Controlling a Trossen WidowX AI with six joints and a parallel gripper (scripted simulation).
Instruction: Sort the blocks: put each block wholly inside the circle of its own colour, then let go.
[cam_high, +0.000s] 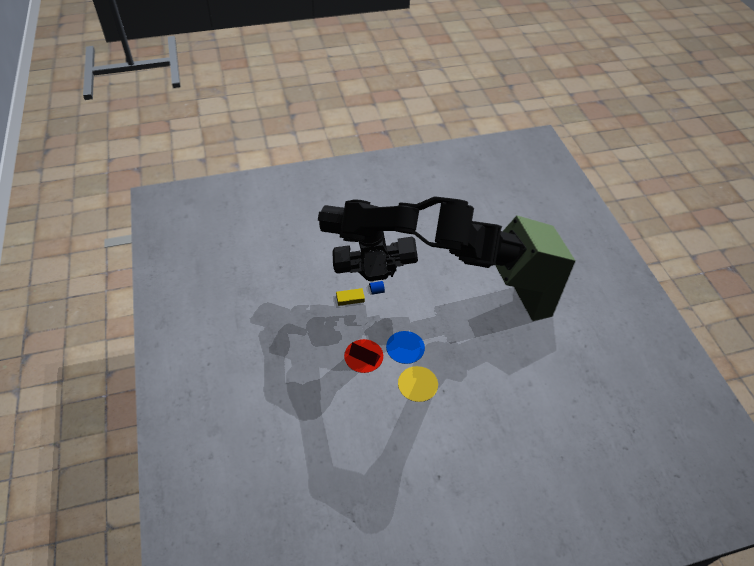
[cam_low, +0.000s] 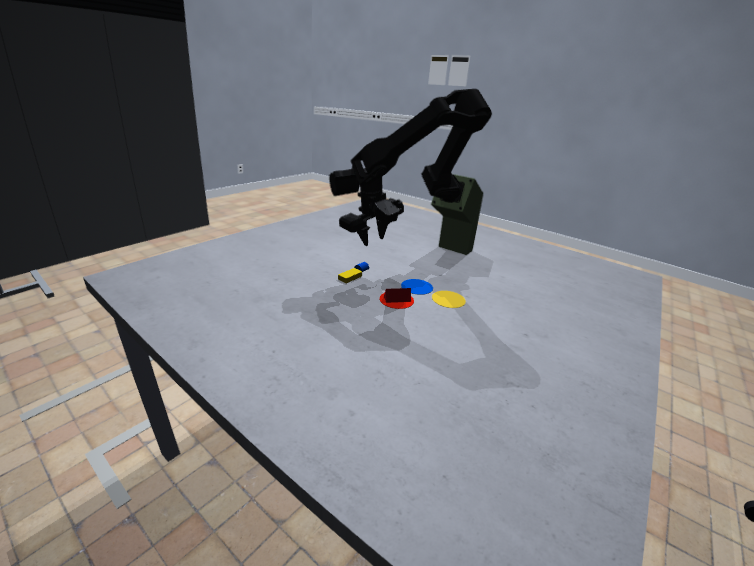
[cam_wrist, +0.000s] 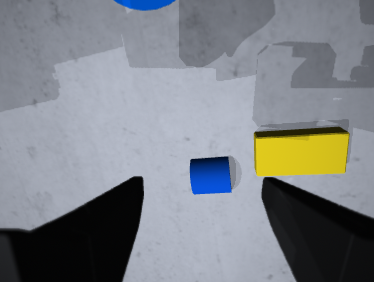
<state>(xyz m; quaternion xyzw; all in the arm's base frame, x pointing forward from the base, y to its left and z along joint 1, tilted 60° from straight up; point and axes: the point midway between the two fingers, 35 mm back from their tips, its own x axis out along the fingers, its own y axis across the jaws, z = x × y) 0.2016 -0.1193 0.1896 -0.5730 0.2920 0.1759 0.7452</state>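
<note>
Now: the blue block 130 mm below my hand, 40 mm to the right of it and 20 mm behind it. The rest, counted from my hand: dark red block: 120 mm to the left, 120 mm below, 90 mm ahead; yellow block: 130 mm below, 50 mm ahead, 40 mm to the right; blue circle: 140 mm to the left, 130 mm below.
</note>
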